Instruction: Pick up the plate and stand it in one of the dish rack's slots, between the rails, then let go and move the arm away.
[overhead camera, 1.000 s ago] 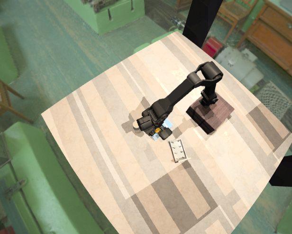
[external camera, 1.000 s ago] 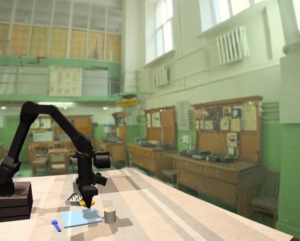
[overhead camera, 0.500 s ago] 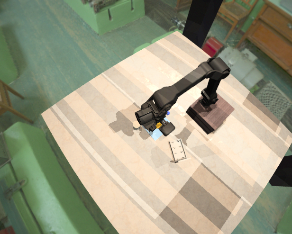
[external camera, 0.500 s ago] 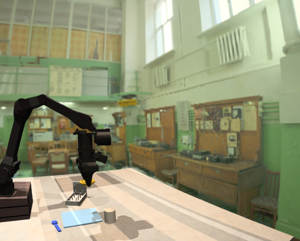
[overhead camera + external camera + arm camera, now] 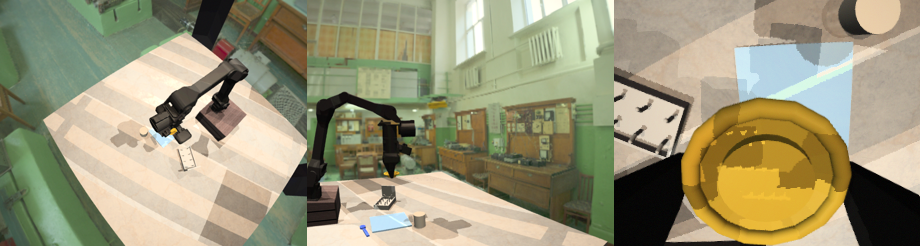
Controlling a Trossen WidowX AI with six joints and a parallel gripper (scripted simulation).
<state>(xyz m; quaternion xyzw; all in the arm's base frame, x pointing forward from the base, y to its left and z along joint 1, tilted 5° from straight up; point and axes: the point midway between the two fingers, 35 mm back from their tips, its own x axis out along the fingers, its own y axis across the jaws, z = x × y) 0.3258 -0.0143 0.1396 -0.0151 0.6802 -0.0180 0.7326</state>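
Now: the grey dish rack 16 cm to the left of my gripper tip, 16 cm below it and 4 cm behind it. Also, from my gripper tip: yellow plate 1 cm above; light blue flat board 18 cm below, 4 cm to the right, 2 cm behind; beige cylinder 16 cm below, 10 cm to the right, 9 cm ahead.
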